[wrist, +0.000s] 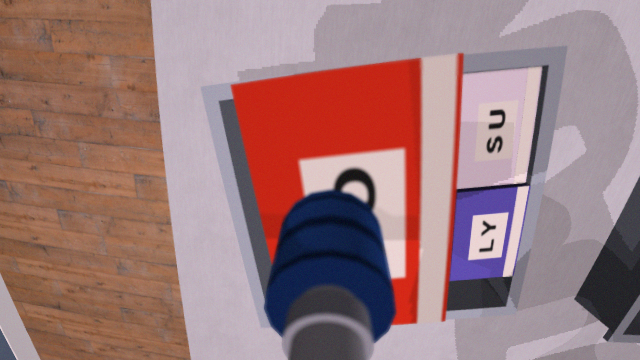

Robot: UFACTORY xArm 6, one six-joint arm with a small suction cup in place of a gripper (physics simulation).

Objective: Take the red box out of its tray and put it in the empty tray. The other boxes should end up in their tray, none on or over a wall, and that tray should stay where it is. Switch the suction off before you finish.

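Frame: origin at the arm's base, x left, y back, z up, level; millimetres.
Where they show: hand, tool point: [330,217].
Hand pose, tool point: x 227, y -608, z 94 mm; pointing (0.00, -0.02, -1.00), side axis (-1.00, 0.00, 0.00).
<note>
Things, the pixels of their top centre, and the offset from my tool point. "*": a spot on its surface instead. Level surfaces: height alone.
- red box, top centre: [357,224] dz +11, dx -8, dy -4 mm
- grey tray, surface spot: [510,61] * dz -97, dx -117, dy -64 mm
- pale pink box, top centre: [496,131] dz -102, dx -119, dy -18 mm
- purple box, top centre: [487,237] dz -96, dx -128, dy +66 mm
- pale table top, surface height: dz -147 mm
The red box [330,115] hangs on my suction cup [330,240], which covers part of its white label. It looks larger than the boxes below and is raised above the grey tray [510,61], hiding much of the tray's left and middle. A pale pink box [492,90] marked SU and a purple box [461,235] marked LY lie inside the tray at the right, apart from its right wall. Any boxes under the red one are hidden. I cannot tell whether the empty tray shows.
A dark, angular object [612,260] with a grey edge is partly in view at the lower right; I cannot tell what it is. A brown plank floor [80,150] lies left of the pale table top [200,40]. Grey shadows fall across the table.
</note>
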